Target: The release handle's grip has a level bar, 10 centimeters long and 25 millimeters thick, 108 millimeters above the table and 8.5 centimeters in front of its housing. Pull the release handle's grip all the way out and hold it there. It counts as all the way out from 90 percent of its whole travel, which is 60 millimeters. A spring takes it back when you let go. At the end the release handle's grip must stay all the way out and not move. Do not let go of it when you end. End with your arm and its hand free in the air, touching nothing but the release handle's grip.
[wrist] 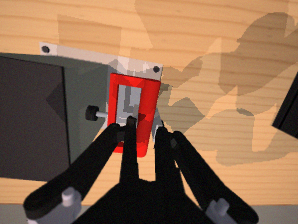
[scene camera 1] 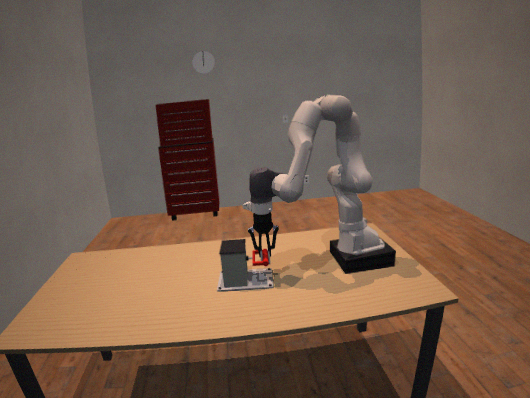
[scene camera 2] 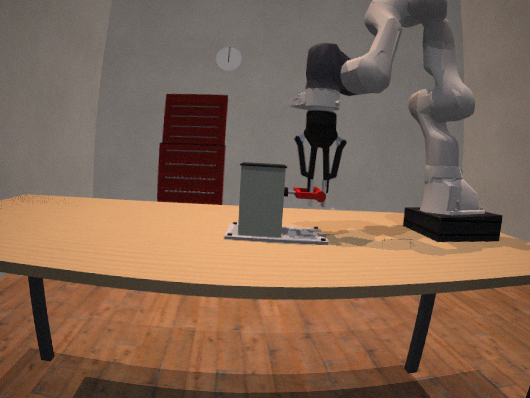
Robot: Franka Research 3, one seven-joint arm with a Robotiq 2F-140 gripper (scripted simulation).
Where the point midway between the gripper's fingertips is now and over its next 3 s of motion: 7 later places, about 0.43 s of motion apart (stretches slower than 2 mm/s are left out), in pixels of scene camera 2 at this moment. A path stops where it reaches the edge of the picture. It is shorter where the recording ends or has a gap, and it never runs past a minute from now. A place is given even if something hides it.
The gripper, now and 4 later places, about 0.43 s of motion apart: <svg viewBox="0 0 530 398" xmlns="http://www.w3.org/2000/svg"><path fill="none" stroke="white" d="M316 206L319 206L329 206L335 207L336 207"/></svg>
